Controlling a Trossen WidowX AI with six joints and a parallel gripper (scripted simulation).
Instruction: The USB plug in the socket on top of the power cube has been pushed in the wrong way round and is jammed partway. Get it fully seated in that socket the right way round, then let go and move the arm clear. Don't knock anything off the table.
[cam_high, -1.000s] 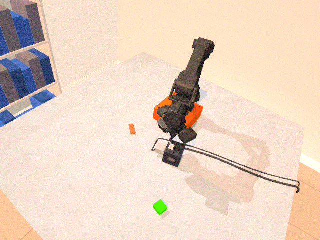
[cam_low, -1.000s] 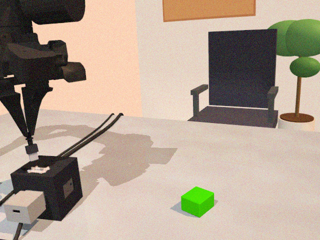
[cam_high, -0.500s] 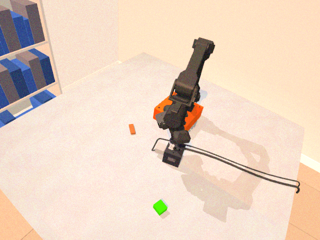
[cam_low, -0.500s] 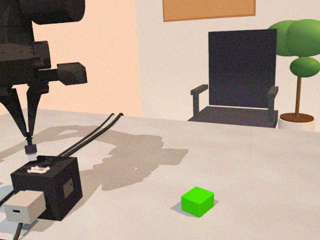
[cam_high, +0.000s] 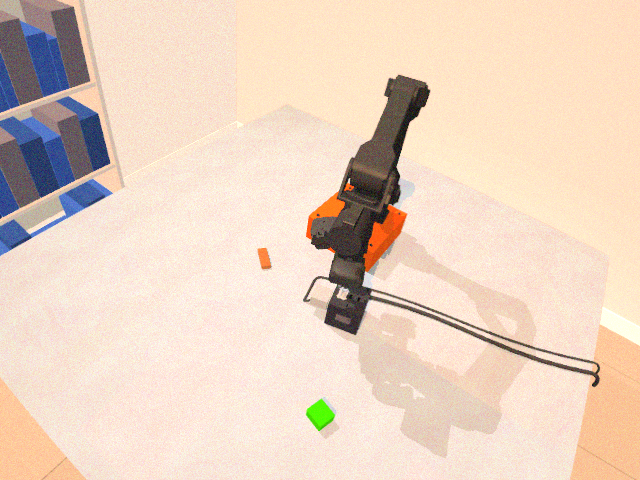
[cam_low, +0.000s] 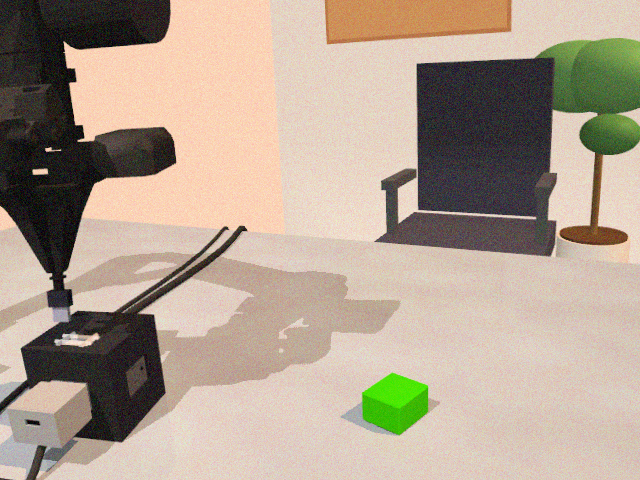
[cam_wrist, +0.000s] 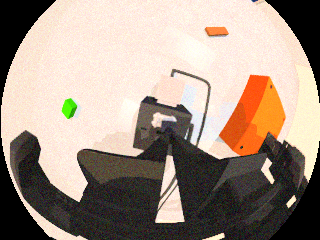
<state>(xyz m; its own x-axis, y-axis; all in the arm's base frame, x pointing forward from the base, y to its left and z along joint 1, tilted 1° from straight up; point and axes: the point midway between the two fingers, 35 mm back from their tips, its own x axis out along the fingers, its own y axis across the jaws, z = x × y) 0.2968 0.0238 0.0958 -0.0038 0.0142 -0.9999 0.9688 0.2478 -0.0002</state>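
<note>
Now: gripper tip 2 cm above the small USB plug. The rest, counted from my gripper tip: pale socket: 1 cm to the left, 7 cm below; green cube: 24 cm ahead, 7 cm to the left, 12 cm below.
</note>
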